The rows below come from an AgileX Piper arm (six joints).
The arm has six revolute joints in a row. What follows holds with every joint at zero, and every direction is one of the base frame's. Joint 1 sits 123 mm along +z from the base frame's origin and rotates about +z. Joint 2 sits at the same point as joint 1 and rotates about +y. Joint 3 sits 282.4 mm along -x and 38.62 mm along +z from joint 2 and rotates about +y. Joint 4 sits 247.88 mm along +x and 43.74 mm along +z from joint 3 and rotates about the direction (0.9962, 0, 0.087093). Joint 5 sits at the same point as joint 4 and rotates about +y. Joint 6 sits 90.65 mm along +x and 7.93 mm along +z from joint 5 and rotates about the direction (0.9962, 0, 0.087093). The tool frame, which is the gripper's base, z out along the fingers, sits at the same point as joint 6; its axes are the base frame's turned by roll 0, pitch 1.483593 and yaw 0 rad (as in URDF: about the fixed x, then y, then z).
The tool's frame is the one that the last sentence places.
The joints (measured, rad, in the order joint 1, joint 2, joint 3, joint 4, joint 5, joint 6), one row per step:
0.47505, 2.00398, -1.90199, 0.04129, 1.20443, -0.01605
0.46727, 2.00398, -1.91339, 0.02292, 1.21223, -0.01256
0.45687, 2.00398, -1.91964, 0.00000, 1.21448, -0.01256
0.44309, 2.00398, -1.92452, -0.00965, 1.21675, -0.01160
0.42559, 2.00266, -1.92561, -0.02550, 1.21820, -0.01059
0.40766, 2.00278, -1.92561, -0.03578, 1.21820, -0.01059
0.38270, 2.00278, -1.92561, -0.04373, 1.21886, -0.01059
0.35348, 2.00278, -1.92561, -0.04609, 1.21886, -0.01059
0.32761, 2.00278, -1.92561, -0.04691, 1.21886, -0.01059
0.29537, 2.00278, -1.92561, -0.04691, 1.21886, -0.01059
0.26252, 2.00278, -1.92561, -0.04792, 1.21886, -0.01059
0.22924, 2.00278, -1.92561, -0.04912, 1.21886, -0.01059
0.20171, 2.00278, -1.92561, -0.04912, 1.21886, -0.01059
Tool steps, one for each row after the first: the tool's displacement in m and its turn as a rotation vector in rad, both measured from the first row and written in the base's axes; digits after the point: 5 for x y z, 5 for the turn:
0.00234, -0.00436, 0.00292, -0.01370, -0.01091, -0.01064
0.00542, -0.01007, 0.00460, -0.03242, -0.02473, -0.02100
0.00849, -0.01618, 0.00591, -0.03978, -0.03097, -0.03575
0.01198, -0.02447, 0.00677, -0.05358, -0.03825, -0.05429
0.01547, -0.03244, 0.00674, -0.06326, -0.04208, -0.07225
0.01980, -0.04316, 0.00675, -0.07130, -0.04402, -0.09723
0.02435, -0.05528, 0.00676, -0.07411, -0.04394, -0.12644
0.02804, -0.06601, 0.00676, -0.07545, -0.04331, -0.15230
0.03223, -0.07943, 0.00676, -0.07617, -0.04211, -0.18452
0.03607, -0.09332, 0.00676, -0.07784, -0.04124, -0.21735
0.03949, -0.10753, 0.00677, -0.07970, -0.04038, -0.25061
0.04194, -0.11928, 0.00677, -0.08029, -0.03931, -0.27812

